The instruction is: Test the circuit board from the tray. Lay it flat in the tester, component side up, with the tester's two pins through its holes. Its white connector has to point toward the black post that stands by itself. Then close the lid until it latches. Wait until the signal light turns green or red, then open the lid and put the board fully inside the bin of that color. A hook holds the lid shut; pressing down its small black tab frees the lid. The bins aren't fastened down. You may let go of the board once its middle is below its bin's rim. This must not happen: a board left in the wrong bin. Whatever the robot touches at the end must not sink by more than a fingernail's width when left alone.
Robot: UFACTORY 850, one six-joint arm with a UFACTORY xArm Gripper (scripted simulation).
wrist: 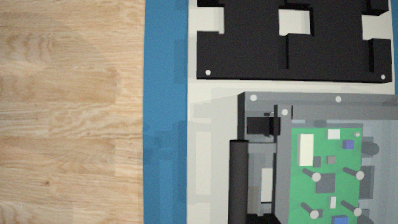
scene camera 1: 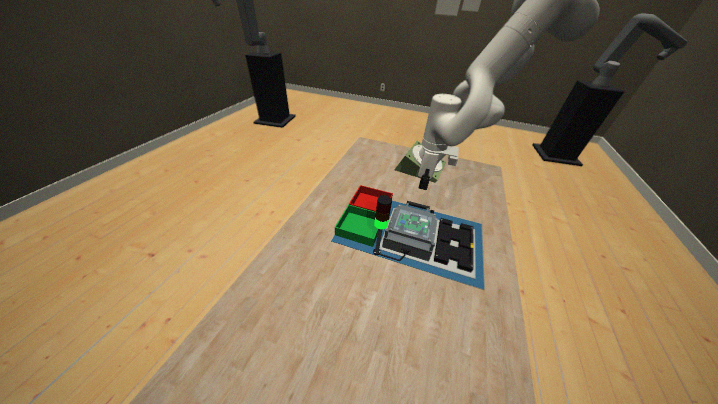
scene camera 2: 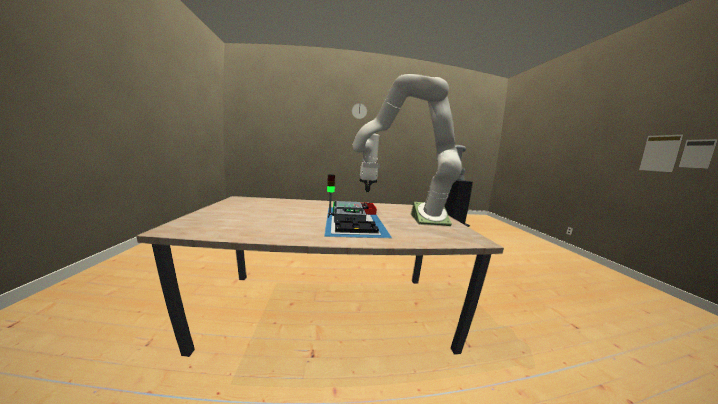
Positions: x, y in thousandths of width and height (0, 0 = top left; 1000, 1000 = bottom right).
Scene:
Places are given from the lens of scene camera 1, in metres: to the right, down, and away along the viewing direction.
green bin (scene camera 1: 498, 556): -0.01, 0.09, 1.00

